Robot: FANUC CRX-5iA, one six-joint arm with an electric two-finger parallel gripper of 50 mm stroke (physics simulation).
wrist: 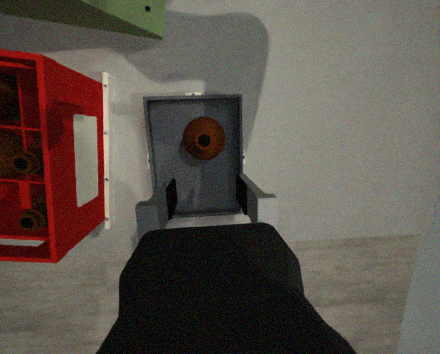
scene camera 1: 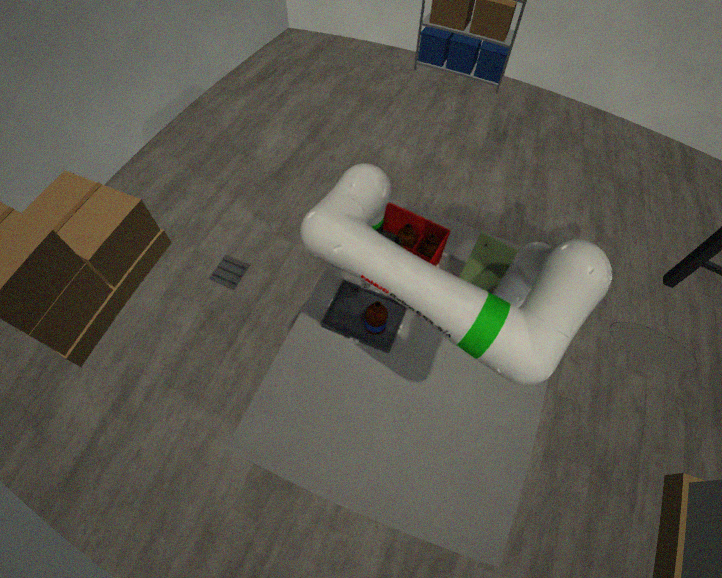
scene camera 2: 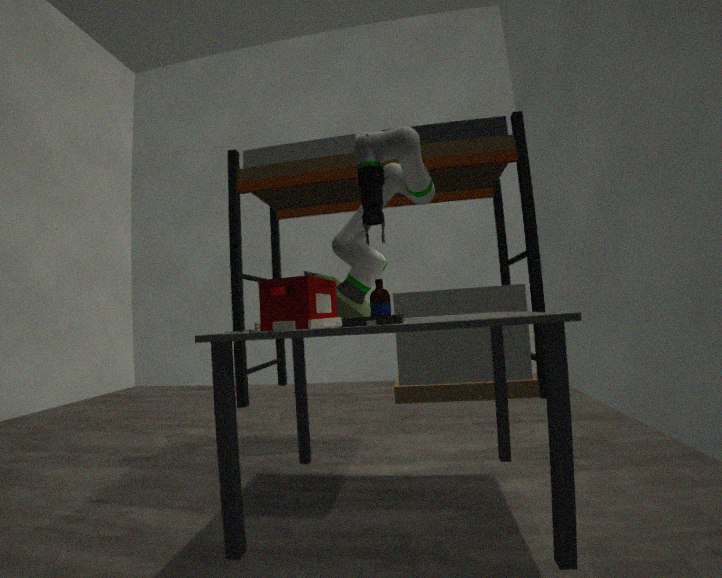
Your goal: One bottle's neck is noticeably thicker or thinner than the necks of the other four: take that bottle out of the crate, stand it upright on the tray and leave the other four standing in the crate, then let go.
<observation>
In view: the gripper [scene camera 2: 375, 243] and a bottle [wrist: 204, 138].
The gripper also shows in the wrist view [wrist: 206, 188].
</observation>
